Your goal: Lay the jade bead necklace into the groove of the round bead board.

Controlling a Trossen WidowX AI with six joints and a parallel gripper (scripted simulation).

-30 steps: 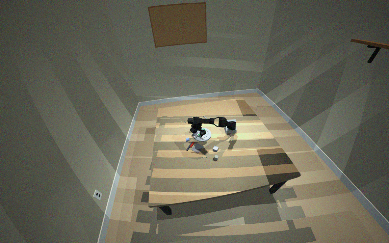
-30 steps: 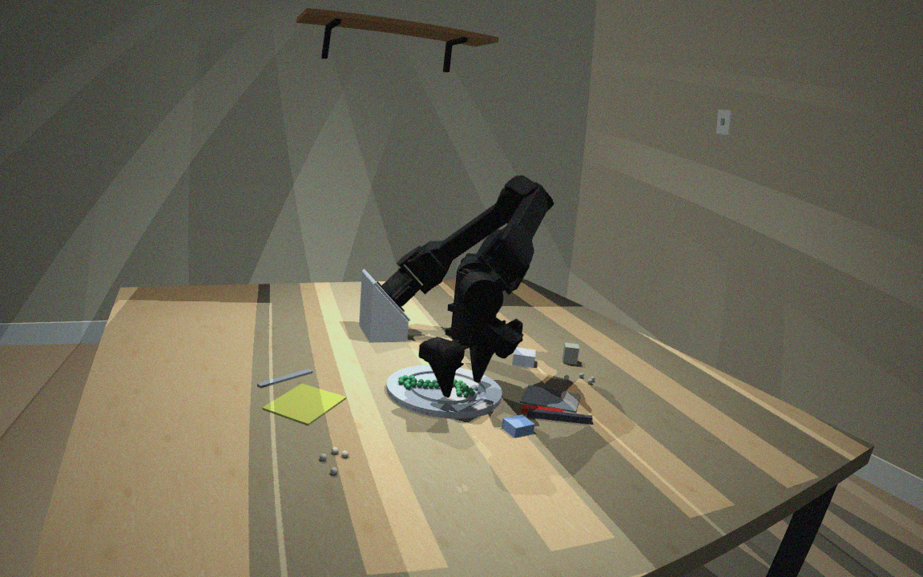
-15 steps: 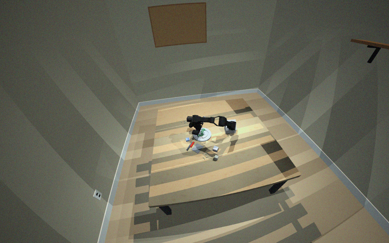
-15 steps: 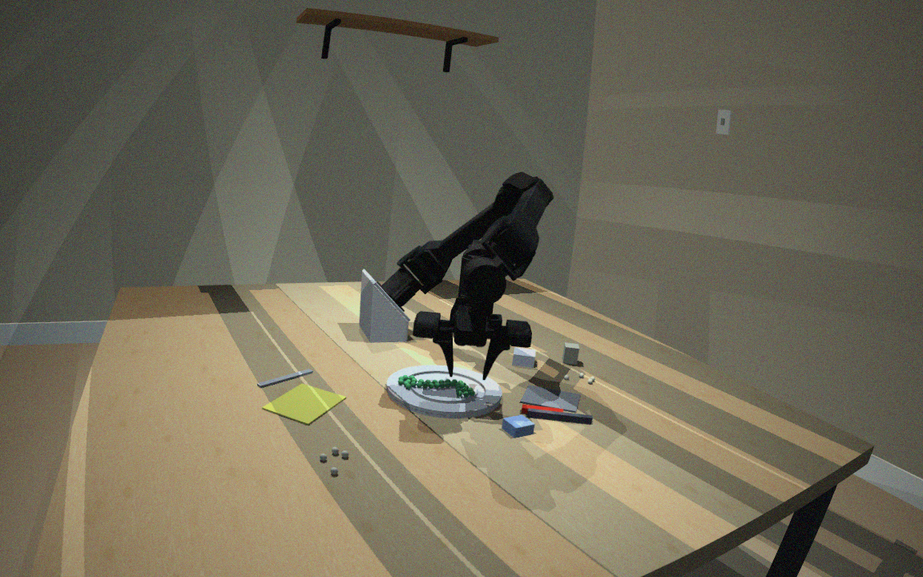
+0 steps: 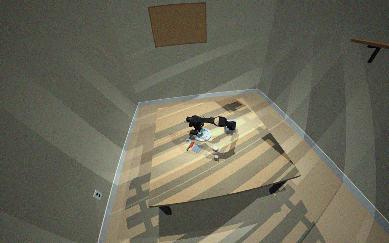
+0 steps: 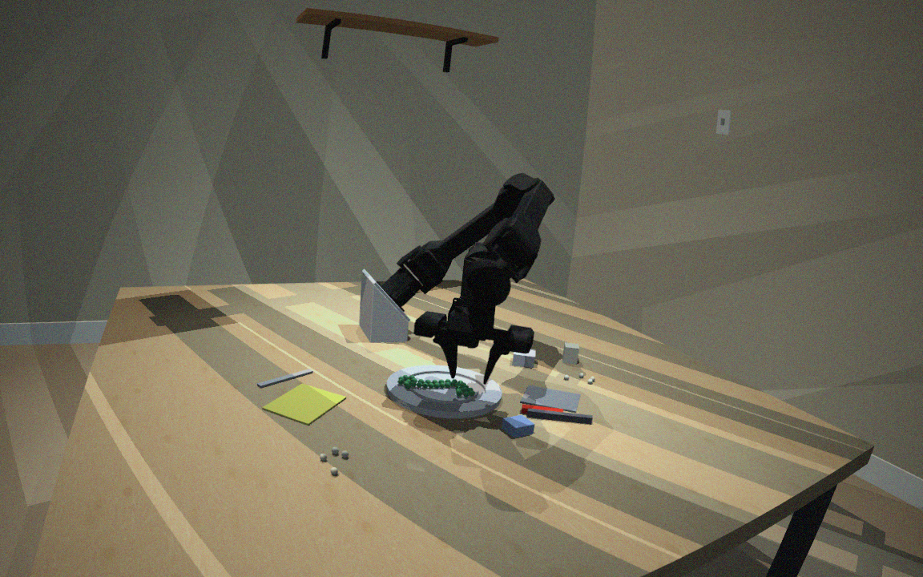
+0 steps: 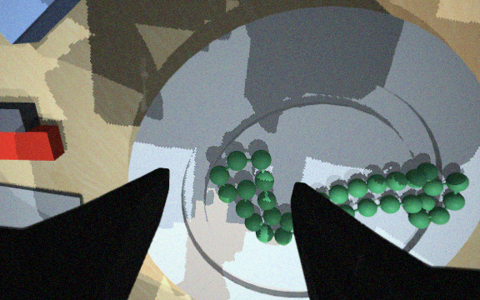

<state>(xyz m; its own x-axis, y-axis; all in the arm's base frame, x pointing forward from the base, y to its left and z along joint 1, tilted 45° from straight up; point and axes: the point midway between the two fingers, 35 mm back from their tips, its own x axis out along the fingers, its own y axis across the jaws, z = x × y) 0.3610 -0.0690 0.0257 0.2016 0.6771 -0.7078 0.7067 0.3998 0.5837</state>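
Now: gripper tip 50 mm past the round grey bead board, 10 mm to the left of it and 30 mm above it. The rest, counted from my gripper tip: grey plate (40 mm ahead, 150 mm to the left, 40 mm below); then blue block (120 mm ahead, 20 mm to the left, 30 mm below); then red and black pen (100 mm ahead, 100 mm to the left, 40 mm below).
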